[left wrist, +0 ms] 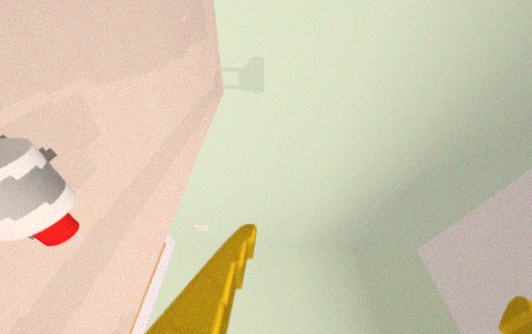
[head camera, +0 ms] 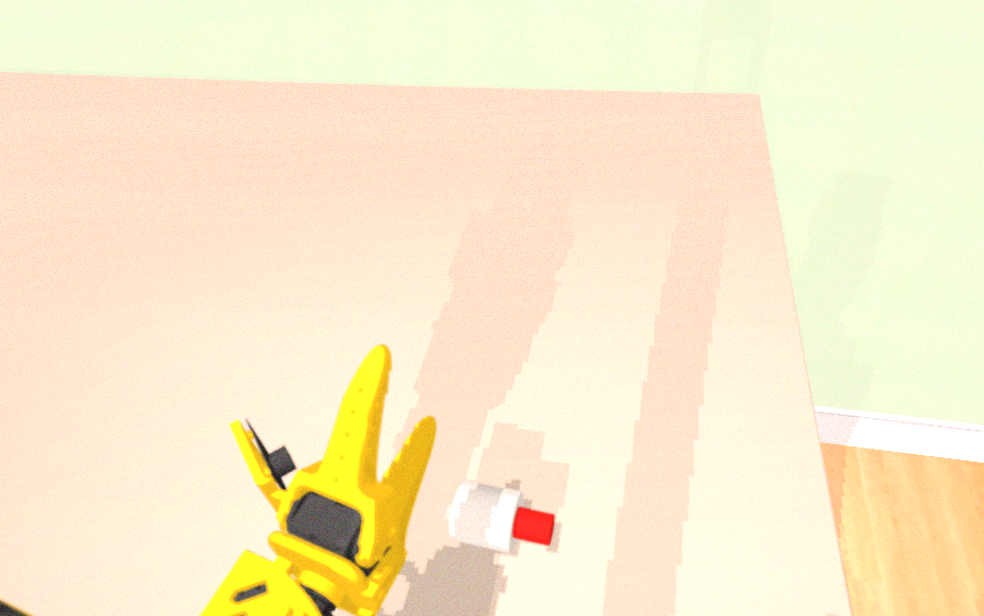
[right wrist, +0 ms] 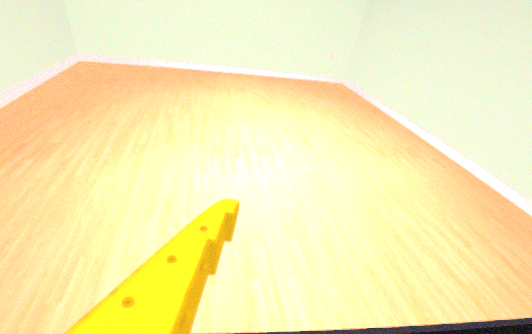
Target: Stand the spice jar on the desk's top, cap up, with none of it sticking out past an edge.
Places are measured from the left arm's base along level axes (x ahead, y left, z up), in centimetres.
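Pixels of known places: left end effector, tool point: (left wrist: 255, 237) (head camera: 427, 422); right end effector, tool point: (right wrist: 236, 215).
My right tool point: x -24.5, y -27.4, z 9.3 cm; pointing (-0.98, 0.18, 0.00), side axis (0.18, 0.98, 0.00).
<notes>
Behind a point stands the place of what it marks.
The spice jar (head camera: 485, 515) @[x 27.4, y -4.0, z -1.7 cm] (left wrist: 30, 192) @[x 27.9, y -3.4, z -1.5 cm], white with a red cap, lies on its side on the desk's top (head camera: 217, 254) @[x 49.7, y 34.3, z -5.5 cm] (left wrist: 145, 115) @[x 45.3, y -5.9, z -5.5 cm]. In the head view its cap points right, and the jar is well inside the right edge. In the left wrist view its left part is cut off by the picture's edge. My left gripper (head camera: 406, 384) @[x 25.2, y -2.4, z 10.3 cm] (left wrist: 384, 264) is open with nothing between its jaws. It is to the left of the jar in the head view, apart from it. My right gripper is fully open, with one notched jaw (right wrist: 185, 270) @[x -22.3, y -28.3, z 10.1 cm] in the right wrist view.
The desk's right edge runs down the right of the head view, with wooden floor (head camera: 915, 530) @[x 88.2, y -54.7, z -77.4 cm] and a white baseboard (head camera: 907, 439) @[x 104.6, y -53.2, z -73.6 cm] beyond. A green wall (head camera: 363, 36) @[x 92.9, y 38.2, z -0.7 cm] stands behind the desk. The right wrist view shows floor (right wrist: 300, 175) @[x -142.0, y 18.6, z -77.5 cm] and walls.
</notes>
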